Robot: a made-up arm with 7 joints.
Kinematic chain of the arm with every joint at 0, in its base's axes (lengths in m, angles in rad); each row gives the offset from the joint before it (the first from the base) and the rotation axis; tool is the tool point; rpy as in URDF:
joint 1: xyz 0 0 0.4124 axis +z
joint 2: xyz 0 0 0 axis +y
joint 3: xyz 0 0 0.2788 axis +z
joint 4: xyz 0.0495 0 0 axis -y
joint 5: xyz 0.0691 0 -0.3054 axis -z
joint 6: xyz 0 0 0 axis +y
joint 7: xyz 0.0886 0 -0.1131 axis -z
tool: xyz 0 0 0 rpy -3.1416 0 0
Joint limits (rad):
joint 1: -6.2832..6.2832
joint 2: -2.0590..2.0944
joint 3: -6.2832..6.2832
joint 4: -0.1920..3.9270
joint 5: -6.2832..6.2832
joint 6: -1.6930..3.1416
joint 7: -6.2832..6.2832
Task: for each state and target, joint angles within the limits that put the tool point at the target. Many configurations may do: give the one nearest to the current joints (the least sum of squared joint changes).
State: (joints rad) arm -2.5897 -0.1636 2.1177 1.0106 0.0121 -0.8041 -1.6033
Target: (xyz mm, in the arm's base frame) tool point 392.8 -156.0 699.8
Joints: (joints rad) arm -2.5470 -0.0266 2.1536 0.9968 -0.0002 -0.9321 -1.6033
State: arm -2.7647 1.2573 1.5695 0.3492 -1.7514 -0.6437 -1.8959
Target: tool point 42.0 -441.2 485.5
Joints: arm -2.7430 1.3240 1.3569 0.9995 -1.4787 -0.4341 -1.8959
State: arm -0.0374 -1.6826 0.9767 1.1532 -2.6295 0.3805 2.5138
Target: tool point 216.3 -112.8 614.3
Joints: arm -0.7910 -1.0087 0.2037 0.5168 -2.7223 0.4347 2.5138
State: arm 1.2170 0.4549 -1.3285 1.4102 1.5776 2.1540 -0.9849
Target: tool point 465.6 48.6 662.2
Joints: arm 1.0279 0.3689 -1.4856 1.5012 1.6429 2.0440 -0.9849
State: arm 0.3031 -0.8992 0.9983 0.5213 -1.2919 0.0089 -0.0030
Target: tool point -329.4 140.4 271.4
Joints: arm 0.7998 -0.9381 1.8119 0.6554 -1.3147 -0.1879 -0.0030
